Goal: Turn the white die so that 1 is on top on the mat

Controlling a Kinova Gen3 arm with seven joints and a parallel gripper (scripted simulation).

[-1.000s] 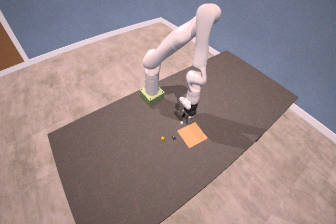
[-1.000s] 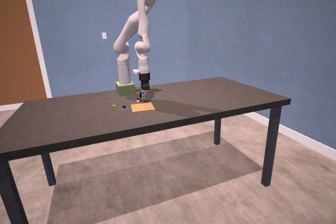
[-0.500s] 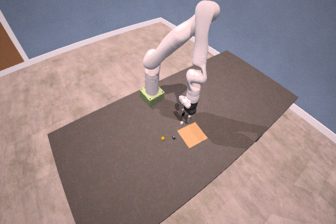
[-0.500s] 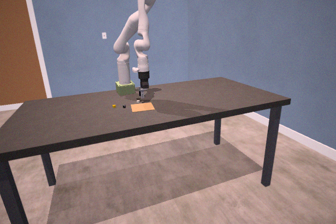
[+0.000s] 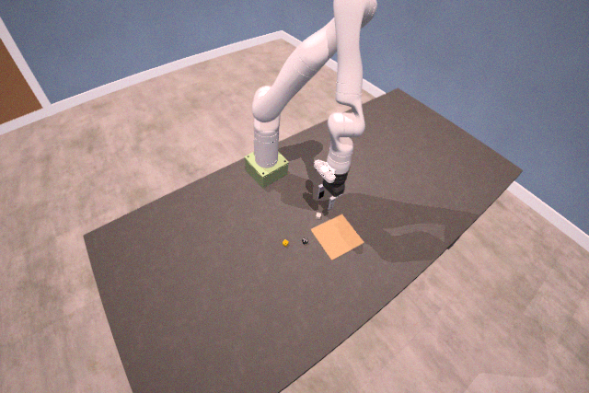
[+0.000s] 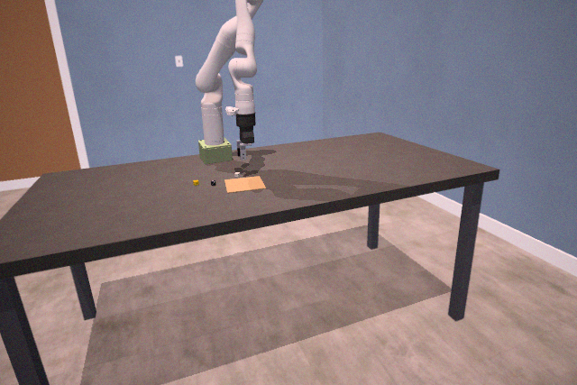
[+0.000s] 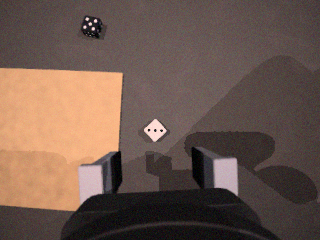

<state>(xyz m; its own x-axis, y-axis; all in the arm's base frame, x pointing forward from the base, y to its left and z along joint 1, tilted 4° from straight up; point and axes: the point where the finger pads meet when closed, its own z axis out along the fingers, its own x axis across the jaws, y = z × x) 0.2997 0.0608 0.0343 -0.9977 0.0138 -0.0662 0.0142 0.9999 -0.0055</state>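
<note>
Right now the white die is 90 mm below my hand and 20 mm to the right of it. Also, from my hand: orange mat (100 mm ahead, 90 mm below, 20 mm to the right); then black die (130 mm to the right, 90 mm below, 60 mm ahead); then yellow die (190 mm to the right, 90 mm below, 20 mm ahead).
</note>
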